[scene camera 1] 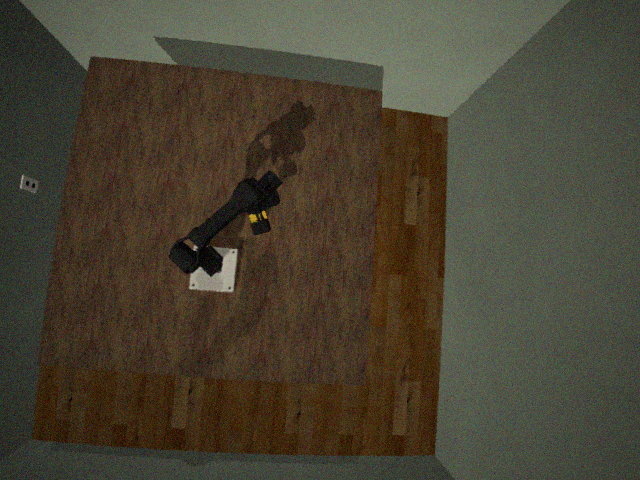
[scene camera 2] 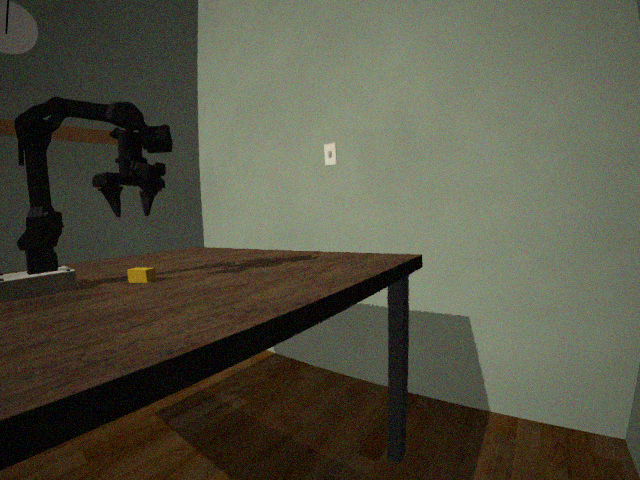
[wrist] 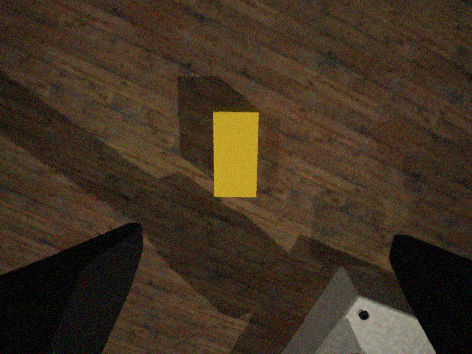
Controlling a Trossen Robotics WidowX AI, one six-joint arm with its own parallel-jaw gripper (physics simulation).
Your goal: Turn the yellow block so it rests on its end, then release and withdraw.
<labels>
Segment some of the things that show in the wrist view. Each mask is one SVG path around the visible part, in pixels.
The gripper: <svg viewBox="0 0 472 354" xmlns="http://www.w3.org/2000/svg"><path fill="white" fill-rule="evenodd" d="M394 236L389 254L391 266L406 300L436 354L472 354L472 260L408 235ZM142 225L140 223L125 224L52 256L0 275L0 354L102 354L134 281L143 251Z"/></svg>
A yellow block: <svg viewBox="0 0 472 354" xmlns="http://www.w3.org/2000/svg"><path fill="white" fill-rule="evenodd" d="M216 107L213 111L214 197L256 197L259 112L256 107Z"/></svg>
</labels>
